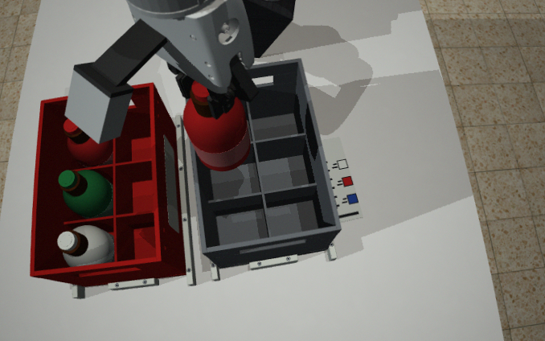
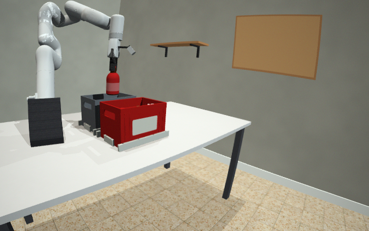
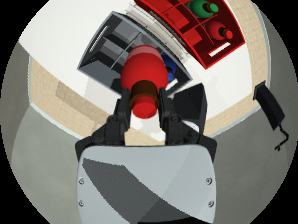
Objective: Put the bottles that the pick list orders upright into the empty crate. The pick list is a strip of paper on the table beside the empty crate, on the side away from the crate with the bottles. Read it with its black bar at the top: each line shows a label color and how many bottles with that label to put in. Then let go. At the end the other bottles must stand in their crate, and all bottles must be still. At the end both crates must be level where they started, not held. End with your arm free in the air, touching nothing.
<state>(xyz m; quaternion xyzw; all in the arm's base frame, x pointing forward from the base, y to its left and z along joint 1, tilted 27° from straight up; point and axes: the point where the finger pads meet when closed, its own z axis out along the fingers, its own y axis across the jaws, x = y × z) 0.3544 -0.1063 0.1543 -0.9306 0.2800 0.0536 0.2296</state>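
The grey crate is 1 cm behind my hand, 4 cm to the left of it and 25 cm below it. Also, from my hand: red-label bottle 3 cm behind, 25 cm to the right, 25 cm below; then blue bottle 8 cm behind, 2 cm to the right, 25 cm below; then green bottle 5 cm ahead, 23 cm to the right, 25 cm below.
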